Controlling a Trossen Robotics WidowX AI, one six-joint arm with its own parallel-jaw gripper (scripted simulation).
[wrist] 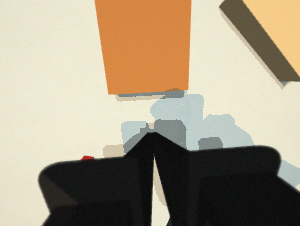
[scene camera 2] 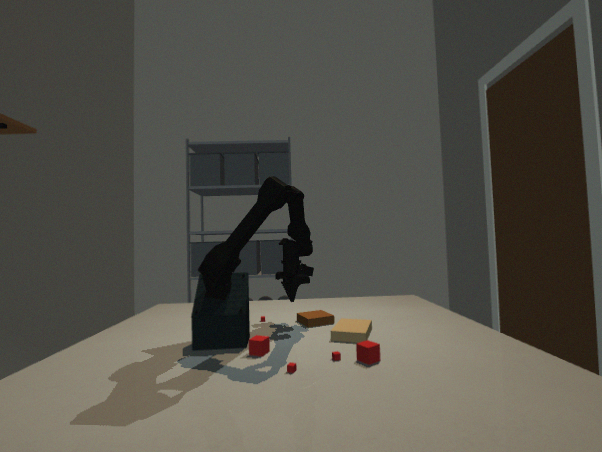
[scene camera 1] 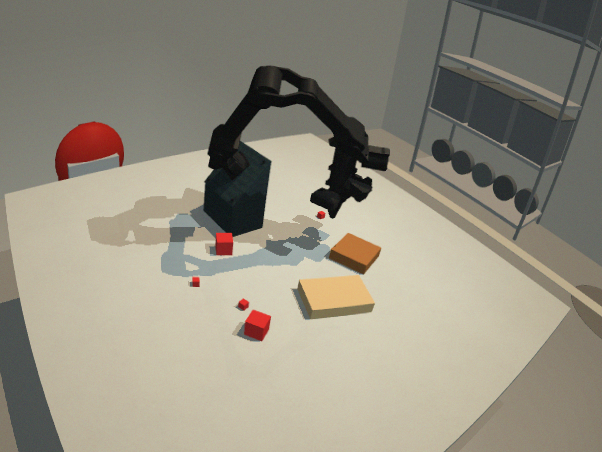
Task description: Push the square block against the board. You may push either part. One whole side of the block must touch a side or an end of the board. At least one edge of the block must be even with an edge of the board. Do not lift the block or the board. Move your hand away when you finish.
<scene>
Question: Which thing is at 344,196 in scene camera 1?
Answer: The gripper.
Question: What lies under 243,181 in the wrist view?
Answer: The gripper.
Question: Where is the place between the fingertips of the gripper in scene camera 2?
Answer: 292,301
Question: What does the gripper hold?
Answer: Nothing.
</scene>
